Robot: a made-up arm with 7 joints. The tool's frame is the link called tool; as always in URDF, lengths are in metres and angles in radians.
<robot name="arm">
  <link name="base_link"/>
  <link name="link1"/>
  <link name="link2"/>
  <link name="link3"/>
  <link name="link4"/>
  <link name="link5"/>
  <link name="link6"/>
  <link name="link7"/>
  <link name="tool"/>
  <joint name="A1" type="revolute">
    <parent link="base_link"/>
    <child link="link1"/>
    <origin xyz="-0.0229 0.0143 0.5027" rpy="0 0 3.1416"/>
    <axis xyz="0 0 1"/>
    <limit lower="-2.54" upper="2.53"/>
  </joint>
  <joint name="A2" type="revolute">
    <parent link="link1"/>
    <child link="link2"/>
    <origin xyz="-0.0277 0.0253 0.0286" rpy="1.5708 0 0"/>
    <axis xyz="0 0 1"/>
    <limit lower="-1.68" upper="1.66"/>
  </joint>
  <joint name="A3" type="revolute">
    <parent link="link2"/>
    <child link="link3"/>
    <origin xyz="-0.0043 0.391 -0.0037" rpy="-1.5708 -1.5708 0"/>
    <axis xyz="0 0 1"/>
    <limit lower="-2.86" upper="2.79"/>
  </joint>
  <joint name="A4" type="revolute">
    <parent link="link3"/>
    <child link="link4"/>
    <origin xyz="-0.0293 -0.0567 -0.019" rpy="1.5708 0 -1.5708"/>
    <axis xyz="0 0 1"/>
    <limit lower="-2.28" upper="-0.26"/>
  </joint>
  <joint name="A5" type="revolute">
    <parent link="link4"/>
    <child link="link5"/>
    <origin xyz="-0.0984 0.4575 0.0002" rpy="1.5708 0 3.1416"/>
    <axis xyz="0 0 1"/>
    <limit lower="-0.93" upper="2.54"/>
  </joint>
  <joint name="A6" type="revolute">
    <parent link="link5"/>
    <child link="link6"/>
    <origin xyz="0.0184 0.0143 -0.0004" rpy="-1.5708 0 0"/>
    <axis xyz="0 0 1"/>
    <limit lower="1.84" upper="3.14"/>
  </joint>
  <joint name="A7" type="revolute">
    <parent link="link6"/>
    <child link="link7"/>
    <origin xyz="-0.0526 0.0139 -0.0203" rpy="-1.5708 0 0"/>
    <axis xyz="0 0 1"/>
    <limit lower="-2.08" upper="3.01"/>
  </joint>
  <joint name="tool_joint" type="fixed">
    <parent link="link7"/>
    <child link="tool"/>
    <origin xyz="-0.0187 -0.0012 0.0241" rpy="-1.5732 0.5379 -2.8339"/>
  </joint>
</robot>
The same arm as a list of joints. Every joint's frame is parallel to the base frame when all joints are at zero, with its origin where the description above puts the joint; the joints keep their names.
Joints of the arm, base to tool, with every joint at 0 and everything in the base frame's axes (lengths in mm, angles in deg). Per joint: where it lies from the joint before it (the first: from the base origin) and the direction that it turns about. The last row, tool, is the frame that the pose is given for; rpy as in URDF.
A1: axis +z xyz -22.9 14.3 502.7
A2: axis +y xyz 27.7 -25.3 28.6
A3: axis +z xyz 4.3 -3.7 391
A4: axis -y xyz 56.7 -29.3 -19
A5: axis +z xyz -98.4 -0.2 457.5
A6: axis -y xyz -18.4 -14.3 -0.4
A7: axis -z xyz 52.6 20.3 -13.9
tool: xyz 18.7 -1.2 -24.1 rpy 89.86 -30.82 -17.63
Joint limits (deg, base to tool): -145.53..144.96 -96.26..95.11 -163.87..159.86 -130.63..-14.9 -53.29..145.53 105.42..179.91 -119.18..172.46

